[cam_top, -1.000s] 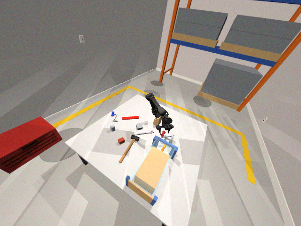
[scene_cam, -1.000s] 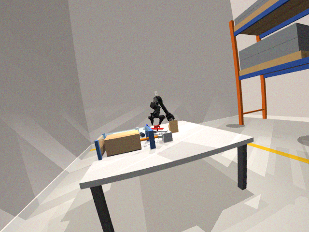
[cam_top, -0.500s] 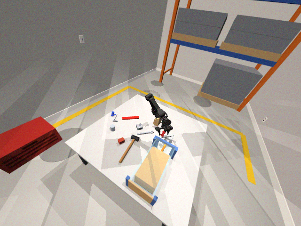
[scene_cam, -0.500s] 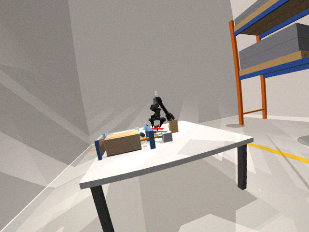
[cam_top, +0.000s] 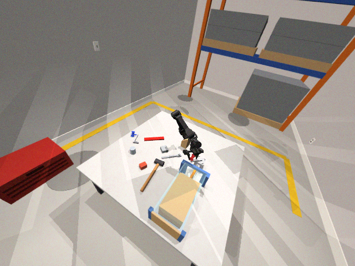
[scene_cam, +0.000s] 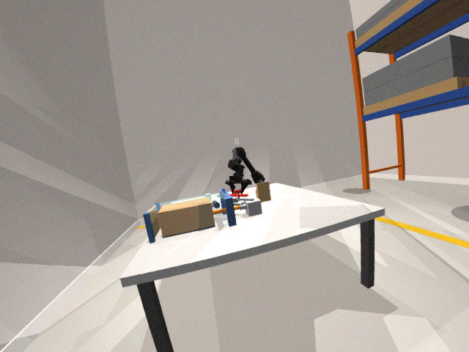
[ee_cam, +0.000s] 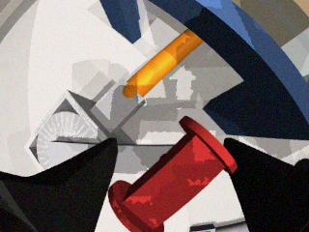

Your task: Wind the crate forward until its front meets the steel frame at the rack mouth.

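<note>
Right now the red knob is 10 mm behind my gripper tip and 10 mm to the right of it. The rest, counted from my gripper tip: grey hand winch 100 mm behind, 40 mm to the left, 100 mm below; then frame 70 mm ahead, 70 mm to the left, 30 mm below; then red-knobbed winch handle 40 mm behind, 10 mm to the left, 30 mm below.
</note>
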